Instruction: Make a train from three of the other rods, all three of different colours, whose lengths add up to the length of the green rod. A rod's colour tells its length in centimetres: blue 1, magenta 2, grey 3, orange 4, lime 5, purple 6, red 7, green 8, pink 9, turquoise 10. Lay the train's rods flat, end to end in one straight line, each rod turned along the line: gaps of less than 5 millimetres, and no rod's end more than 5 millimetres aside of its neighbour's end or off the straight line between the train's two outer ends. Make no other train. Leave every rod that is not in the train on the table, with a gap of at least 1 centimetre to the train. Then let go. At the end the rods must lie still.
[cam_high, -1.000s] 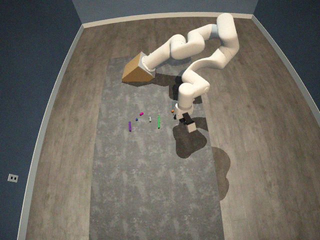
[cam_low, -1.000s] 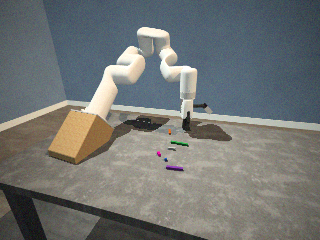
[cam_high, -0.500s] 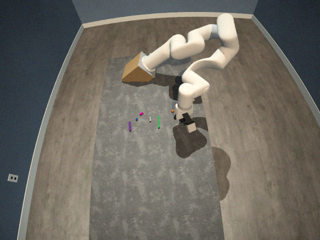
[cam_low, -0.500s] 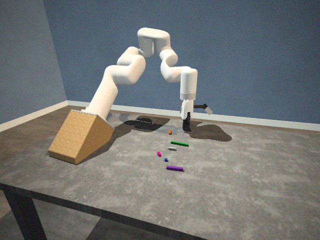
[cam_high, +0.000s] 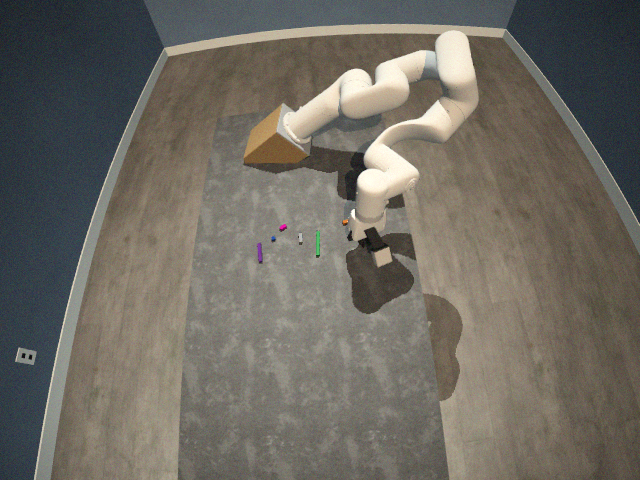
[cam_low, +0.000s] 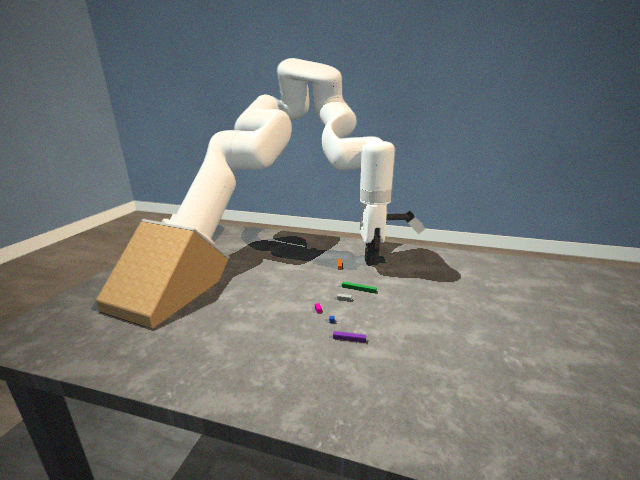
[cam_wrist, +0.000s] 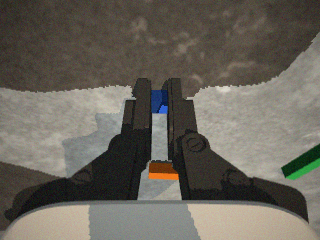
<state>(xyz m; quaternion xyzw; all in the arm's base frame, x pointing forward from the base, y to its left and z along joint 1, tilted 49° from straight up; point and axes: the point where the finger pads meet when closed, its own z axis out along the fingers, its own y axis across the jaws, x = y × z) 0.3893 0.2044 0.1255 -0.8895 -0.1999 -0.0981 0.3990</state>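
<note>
Now: hand 19 cm to the left of the grey rod, 2 cm above it and 1 cm past it. Also, from my hand: magenta rod: 25 cm to the right, 4 cm behind, 2 cm below; then green rod: 14 cm to the right, 2 cm below, 1 cm ahead; then orange rod: 7 cm behind, 5 cm to the right, 2 cm below.
</note>
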